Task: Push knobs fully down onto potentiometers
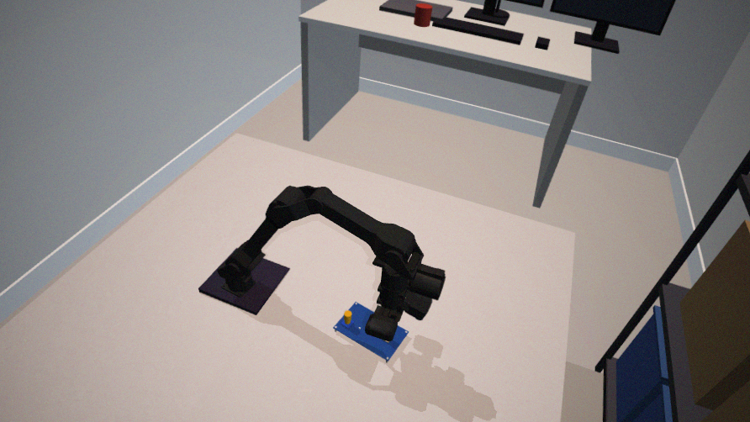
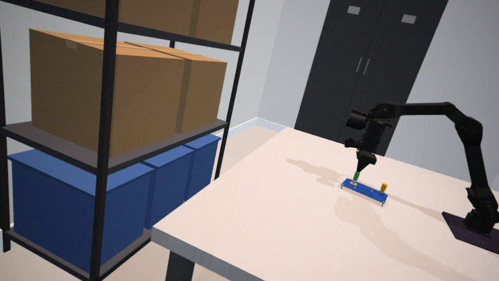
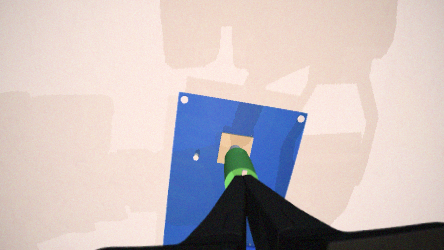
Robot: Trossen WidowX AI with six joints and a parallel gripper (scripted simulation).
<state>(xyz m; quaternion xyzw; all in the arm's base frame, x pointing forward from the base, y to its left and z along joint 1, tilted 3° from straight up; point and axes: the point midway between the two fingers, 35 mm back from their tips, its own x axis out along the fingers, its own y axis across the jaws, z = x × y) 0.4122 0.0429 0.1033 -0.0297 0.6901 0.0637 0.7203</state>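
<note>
Now: gripper tip 1 cm above the green knob. From my gripper tip the other things lie so: yellow knob: 10 cm behind, 1 cm to the right, 3 cm below.
</note>
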